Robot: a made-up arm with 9 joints.
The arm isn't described. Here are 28 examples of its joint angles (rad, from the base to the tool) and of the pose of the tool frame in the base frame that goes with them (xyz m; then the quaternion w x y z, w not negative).
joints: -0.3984 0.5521 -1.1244 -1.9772 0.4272 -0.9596 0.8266 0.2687 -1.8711
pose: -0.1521 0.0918 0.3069 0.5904 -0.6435 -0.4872 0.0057
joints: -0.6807 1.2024 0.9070 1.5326 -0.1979 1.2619 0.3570 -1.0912 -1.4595
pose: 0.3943 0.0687 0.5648 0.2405 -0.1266 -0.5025 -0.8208
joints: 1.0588 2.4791 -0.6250 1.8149 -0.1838 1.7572 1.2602 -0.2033 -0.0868
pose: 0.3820 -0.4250 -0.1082 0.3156 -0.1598 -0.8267 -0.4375
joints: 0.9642 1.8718 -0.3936 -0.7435 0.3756 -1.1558 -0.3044 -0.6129 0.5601
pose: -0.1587 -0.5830 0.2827 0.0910 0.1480 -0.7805 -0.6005
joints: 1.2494 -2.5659 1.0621 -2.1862 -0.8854 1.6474 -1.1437 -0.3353 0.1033
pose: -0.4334 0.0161 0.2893 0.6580 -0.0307 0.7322 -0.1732
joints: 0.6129 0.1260 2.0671 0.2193 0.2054 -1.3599 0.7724 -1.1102 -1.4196
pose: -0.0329 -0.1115 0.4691 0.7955 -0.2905 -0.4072 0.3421
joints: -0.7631 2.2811 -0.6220 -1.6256 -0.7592 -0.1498 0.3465 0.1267 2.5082
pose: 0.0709 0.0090 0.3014 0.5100 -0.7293 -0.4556 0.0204
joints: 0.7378 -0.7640 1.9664 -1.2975 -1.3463 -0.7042 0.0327 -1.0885 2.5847
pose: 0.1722 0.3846 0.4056 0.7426 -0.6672 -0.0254 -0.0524
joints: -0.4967 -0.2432 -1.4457 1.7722 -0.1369 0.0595 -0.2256 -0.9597 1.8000
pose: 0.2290 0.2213 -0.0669 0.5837 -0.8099 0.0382 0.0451
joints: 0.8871 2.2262 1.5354 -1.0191 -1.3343 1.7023 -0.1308 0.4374 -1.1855
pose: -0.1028 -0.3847 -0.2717 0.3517 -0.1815 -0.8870 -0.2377
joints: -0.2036 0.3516 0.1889 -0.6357 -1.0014 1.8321 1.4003 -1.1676 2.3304
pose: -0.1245 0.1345 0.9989 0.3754 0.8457 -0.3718 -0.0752
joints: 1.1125 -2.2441 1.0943 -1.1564 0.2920 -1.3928 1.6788 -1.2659 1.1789
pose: 0.0393 0.2530 -0.0033 0.2998 -0.1274 -0.9404 -0.0978
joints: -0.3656 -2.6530 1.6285 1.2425 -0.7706 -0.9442 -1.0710 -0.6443 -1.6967
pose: -0.0130 0.3472 0.3449 0.5303 -0.2960 0.3736 0.7011
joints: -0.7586 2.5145 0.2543 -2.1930 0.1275 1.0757 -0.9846 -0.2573 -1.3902
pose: -0.1053 0.3230 0.4492 0.3872 -0.4557 -0.2011 -0.7759
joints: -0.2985 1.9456 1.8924 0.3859 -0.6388 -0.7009 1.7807 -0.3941 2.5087
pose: 0.1862 -0.0135 0.5084 0.4120 -0.2616 -0.8704 -0.0655
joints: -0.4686 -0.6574 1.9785 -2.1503 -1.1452 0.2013 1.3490 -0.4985 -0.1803
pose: -0.2232 0.4355 0.3266 0.8231 -0.5058 0.2485 0.0694
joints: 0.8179 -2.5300 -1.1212 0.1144 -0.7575 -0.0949 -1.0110 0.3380 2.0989
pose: -0.1813 -0.2002 0.1674 0.6204 0.2830 -0.5356 -0.4981
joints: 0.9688 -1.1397 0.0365 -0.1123 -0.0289 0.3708 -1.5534 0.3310 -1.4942
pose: 0.0398 0.4750 0.0527 0.2353 0.7127 0.5689 0.3363
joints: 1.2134 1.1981 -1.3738 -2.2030 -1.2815 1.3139 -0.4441 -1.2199 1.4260
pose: 0.4141 -0.3466 0.2941 0.2626 -0.6845 -0.6765 -0.0694
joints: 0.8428 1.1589 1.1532 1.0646 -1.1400 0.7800 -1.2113 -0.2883 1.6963
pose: 0.4089 -0.3455 0.5385 0.0950 0.9815 0.0985 0.1339
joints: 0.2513 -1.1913 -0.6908 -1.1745 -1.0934 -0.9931 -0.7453 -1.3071 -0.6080
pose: -0.4183 0.2056 0.3039 0.4309 -0.7457 -0.4980 -0.1014
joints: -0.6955 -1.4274 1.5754 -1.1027 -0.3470 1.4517 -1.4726 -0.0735 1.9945
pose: -0.3983 -0.2615 -0.2986 0.3812 -0.4846 0.7772 0.1258
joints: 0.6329 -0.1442 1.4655 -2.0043 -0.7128 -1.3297 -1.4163 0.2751 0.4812
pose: -0.3198 0.3760 0.7344 0.0637 0.4706 0.2574 -0.8416
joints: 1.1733 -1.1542 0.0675 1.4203 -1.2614 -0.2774 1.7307 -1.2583 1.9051
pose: -0.1147 0.2102 0.5684 0.3055 -0.4776 0.6131 -0.5502
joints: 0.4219 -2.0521 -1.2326 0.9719 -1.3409 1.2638 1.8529 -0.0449 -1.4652
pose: -0.3589 0.5021 -0.2813 0.4859 -0.8596 -0.0957 0.1262
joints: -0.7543 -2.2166 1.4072 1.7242 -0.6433 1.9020 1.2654 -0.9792 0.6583
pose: 0.1474 0.1472 -0.0556 0.6969 0.0688 -0.2871 -0.6536
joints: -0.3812 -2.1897 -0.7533 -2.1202 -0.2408 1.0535 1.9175 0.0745 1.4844
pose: 0.3382 0.2136 0.3273 0.5576 0.7589 -0.2166 -0.2573
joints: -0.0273 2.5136 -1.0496 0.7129 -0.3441 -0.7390 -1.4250 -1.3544 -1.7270
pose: 0.0046 -0.7255 0.7342 0.5745 0.3469 0.3696 -0.6427
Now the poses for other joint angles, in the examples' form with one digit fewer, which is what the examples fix.
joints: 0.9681 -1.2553 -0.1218 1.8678 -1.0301 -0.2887 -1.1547 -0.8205 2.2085
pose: 0.390 0.296 0.311 0.840 -0.541 -0.013 0.036
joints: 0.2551 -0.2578 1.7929 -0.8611 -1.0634 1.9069 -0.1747 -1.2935 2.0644
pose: -0.179 0.527 0.722 0.430 -0.090 0.882 0.169
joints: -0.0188 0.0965 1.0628 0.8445 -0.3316 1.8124 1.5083 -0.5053 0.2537
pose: 0.429 0.191 0.685 0.028 -0.340 -0.624 0.703
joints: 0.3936 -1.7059 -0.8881 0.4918 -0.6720 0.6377 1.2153 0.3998 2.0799
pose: -0.502 0.086 0.152 0.028 0.570 -0.596 0.565
